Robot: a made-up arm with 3 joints. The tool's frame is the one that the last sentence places.
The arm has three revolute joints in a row. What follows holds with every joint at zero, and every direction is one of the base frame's. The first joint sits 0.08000 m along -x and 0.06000 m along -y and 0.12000 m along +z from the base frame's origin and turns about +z. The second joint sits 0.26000 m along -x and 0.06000 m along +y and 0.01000 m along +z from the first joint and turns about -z. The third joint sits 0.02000 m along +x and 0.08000 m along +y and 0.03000 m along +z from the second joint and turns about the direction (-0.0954, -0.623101, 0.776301). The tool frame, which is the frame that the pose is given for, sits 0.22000 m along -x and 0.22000 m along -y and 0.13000 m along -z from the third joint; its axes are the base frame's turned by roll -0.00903, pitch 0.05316 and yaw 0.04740 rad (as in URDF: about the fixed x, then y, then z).
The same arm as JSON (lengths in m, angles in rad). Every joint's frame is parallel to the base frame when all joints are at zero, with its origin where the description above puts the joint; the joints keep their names.
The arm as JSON. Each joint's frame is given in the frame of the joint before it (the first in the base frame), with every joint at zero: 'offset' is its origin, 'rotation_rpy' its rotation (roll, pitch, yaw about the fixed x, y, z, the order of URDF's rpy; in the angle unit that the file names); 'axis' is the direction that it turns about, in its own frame. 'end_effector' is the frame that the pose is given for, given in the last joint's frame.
{"length_unit": "m", "angle_unit": "rad", "chain": [{"id": "joint 1", "offset": [-0.08, -0.06, 0.12], "rotation_rpy": [0.0, 0.0, 0.0], "axis": [0.0, 0.0, 1.0]}, {"id": "joint 2", "offset": [-0.26, 0.06, 0.01], "rotation_rpy": [0.0, 0.0, 0.0], "axis": [0.0, 0.0, -1.0]}, {"id": "joint 3", "offset": [0.02, 0.08, 0.03], "rotation_rpy": [0.0, 0.0, 0.0], "axis": [-0.0954, -0.623101, 0.776301]}], "end_effector": {"offset": [-0.22, -0.22, -0.13], "rotation_rpy": [-0.009, 0.0532, 0.0474]}}
